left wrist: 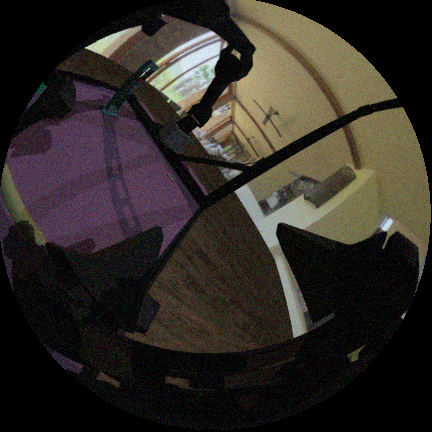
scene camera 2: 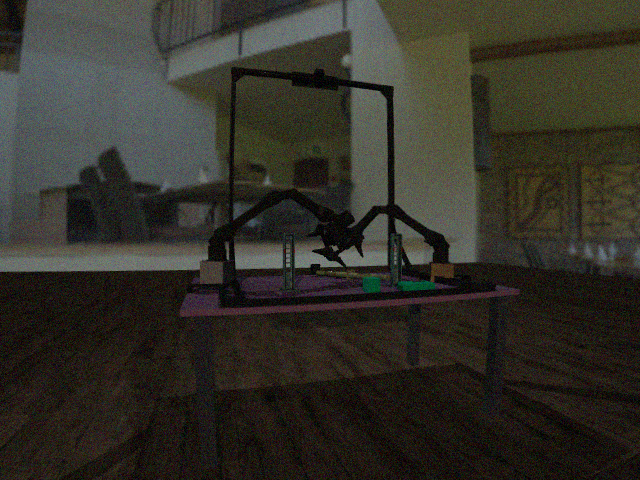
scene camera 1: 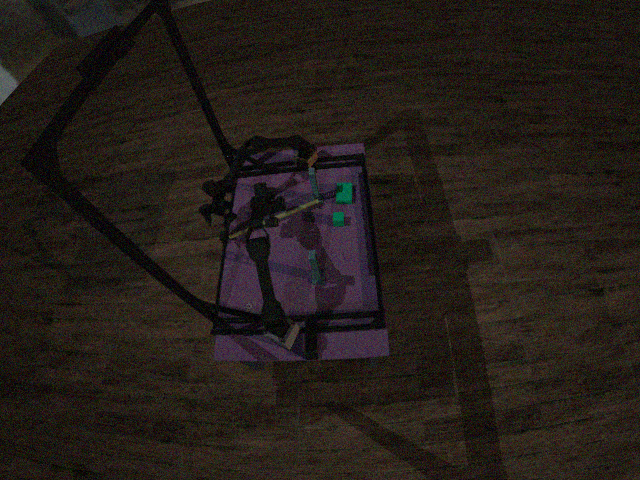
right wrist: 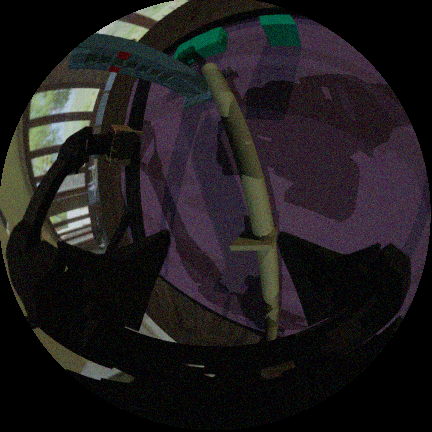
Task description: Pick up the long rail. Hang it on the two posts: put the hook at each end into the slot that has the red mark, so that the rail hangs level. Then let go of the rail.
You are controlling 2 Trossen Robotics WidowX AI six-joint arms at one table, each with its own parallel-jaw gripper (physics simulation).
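Frame: origin at the left arm's base, x down, y right, z back, level; metres.
Where they show: left gripper, between the fingertips: (left wrist: 220, 230) (scene camera 2: 309, 243) (scene camera 1: 218, 229); right gripper, between the fingertips: (scene camera 2: 355, 263) (right wrist: 225, 236); left arm's base, origin of its link: (scene camera 2: 441, 262) (scene camera 1: 304, 153) (right wrist: 108, 143); right arm's base, origin of its link: (left wrist: 181, 128) (scene camera 2: 216, 260) (scene camera 1: 279, 328).
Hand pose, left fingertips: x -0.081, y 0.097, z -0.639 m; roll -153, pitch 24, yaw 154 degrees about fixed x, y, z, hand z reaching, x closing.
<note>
Each offset is from my left fingertips to the top centre of the thing. "spot": to the spot under its first point.
The long pale-yellow rail @(dx +0.116, dy -0.133, dz +0.225 m) (scene camera 1: 299, 207) (scene camera 2: 351, 274) (left wrist: 17, 205) (right wrist: 257, 200) lies slantwise low over the mat; its far end is near a green block. One teal slotted post @(dx -0.052, dy -0.271, dz +0.435 m) (scene camera 1: 313, 183) (scene camera 2: 395, 258) (right wrist: 150, 62) stands near that end, with red marks @(spot: dx +0.015, dy -0.266, dz +0.417 m) (right wrist: 123, 55) high on it. The other post @(dx -0.052, dy -0.486, dz +0.041 m) (scene camera 1: 314, 267) (scene camera 2: 288, 260) (left wrist: 131, 87) stands apart. My right gripper (right wrist: 225, 236) is open and empty above the rail, which shows between its fingertips in the right wrist view. My left gripper (scene camera 1: 205, 198) (left wrist: 220, 230) is open and empty near the table's left edge. The dim picture hides finger details.
Two green blocks lie on the purple mat, a larger one @(dx +0.133, dy -0.394, dz +0.511 m) (scene camera 1: 344, 192) (scene camera 2: 416, 285) (right wrist: 212, 42) and a smaller one @(dx +0.113, dy -0.441, dz +0.346 m) (scene camera 1: 338, 219) (scene camera 2: 371, 284) (right wrist: 281, 30). A black overhead frame (scene camera 2: 390, 149) spans the table. Both arms' wrists are close together.
</note>
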